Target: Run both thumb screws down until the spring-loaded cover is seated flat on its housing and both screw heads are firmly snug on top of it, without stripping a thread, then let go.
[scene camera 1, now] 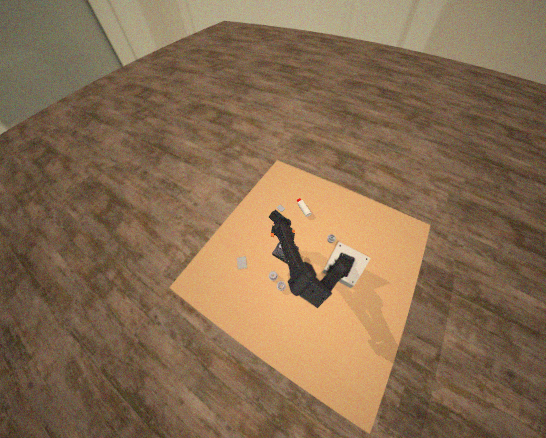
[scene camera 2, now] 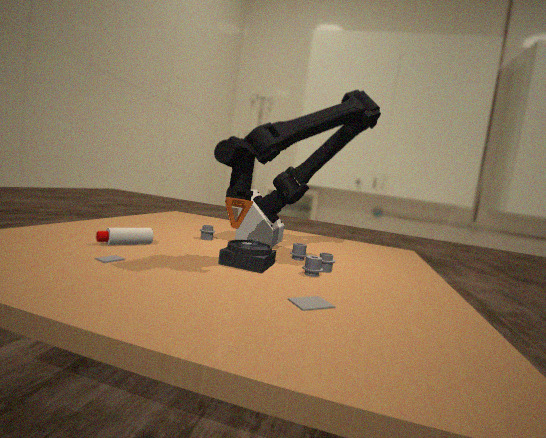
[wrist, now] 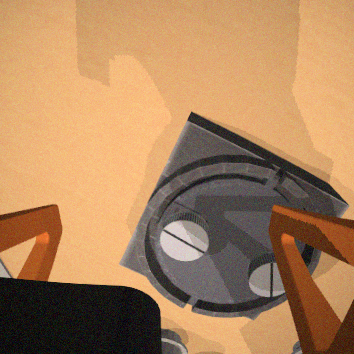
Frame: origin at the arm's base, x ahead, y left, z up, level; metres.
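Where they show: gripper, fingertip midpoint: [scene camera 2: 234, 227] [wrist: 164, 218]; arm's base, link origin: [scene camera 1: 344, 264] [scene camera 2: 264, 210].
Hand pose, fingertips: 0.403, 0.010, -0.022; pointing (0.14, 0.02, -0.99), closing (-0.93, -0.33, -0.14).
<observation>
Each offset is from my fingertips to the top centre of the thing, as dx, dy, dz. "spot": to the spot under its first point. Level surfaces: height alone.
The dark square housing {-0.050, +0.036, -0.047} [scene camera 1: 281, 253] [scene camera 2: 245, 261] [wrist: 190, 142] sits on the tan mat. Its round grey cover {spot: -0.061, +0.073, -0.050} [wrist: 220, 292] lies inside a raised ring; its seating height cannot be told. Two slotted thumb screws with pale heads stand on the cover: the left screw {-0.018, +0.034, -0.038} [wrist: 184, 241] shows whole, its knurled side visible and its slot slanting; the right screw {-0.082, +0.039, -0.038} [wrist: 261, 280] is partly hidden by a finger, its slot near vertical in the wrist view. My gripper [scene camera 2: 237, 226] [wrist: 164, 218] is open and empty, above the housing, its orange fingers pointing down and apart from both screws.
A white cylinder with a red end {-0.009, -0.331, -0.053} [scene camera 1: 304, 207] [scene camera 2: 131, 236] lies on the mat {dz -0.104} [scene camera 1: 215, 290] [scene camera 2: 165, 310]. Grey flanged knobs stand around: one knob {-0.280, -0.186, -0.054} [scene camera 1: 331, 238] [scene camera 2: 207, 232] near the arm's white base plate [scene camera 1: 361, 265], several others beside the housing. Two flat grey tiles lie nearby.
</observation>
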